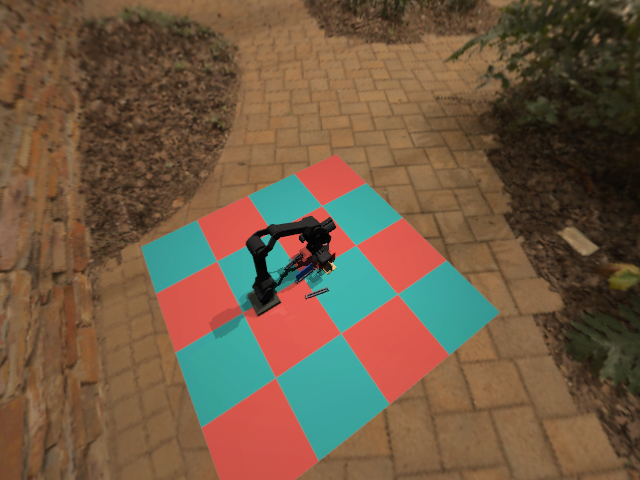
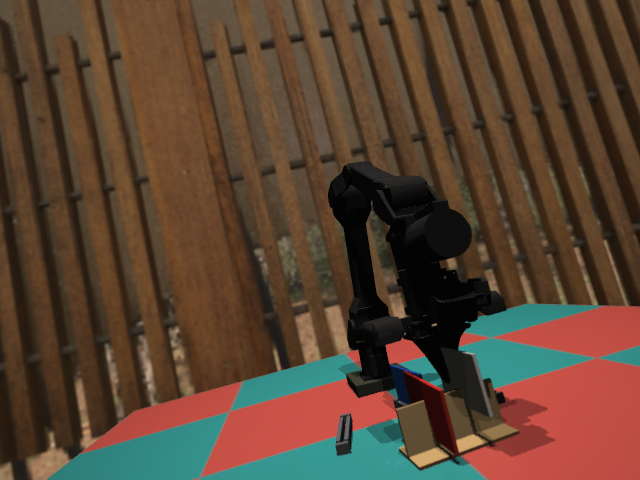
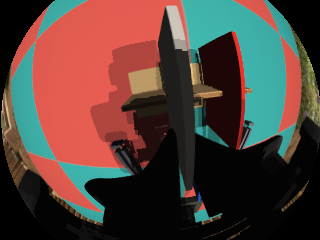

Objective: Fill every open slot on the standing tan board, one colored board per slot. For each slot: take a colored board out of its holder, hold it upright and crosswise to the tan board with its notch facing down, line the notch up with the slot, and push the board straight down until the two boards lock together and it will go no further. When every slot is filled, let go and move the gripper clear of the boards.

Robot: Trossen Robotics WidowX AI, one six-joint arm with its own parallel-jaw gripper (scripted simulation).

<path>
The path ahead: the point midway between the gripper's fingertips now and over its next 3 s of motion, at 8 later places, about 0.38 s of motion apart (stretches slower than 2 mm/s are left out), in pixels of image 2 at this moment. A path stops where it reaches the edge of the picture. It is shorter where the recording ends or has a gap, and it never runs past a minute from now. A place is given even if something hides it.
The gripper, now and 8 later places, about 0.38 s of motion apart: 450,382; 450,383; 451,386; 451,388; 452,391; 453,395; 454,397; 448,376; 439,338
</path>
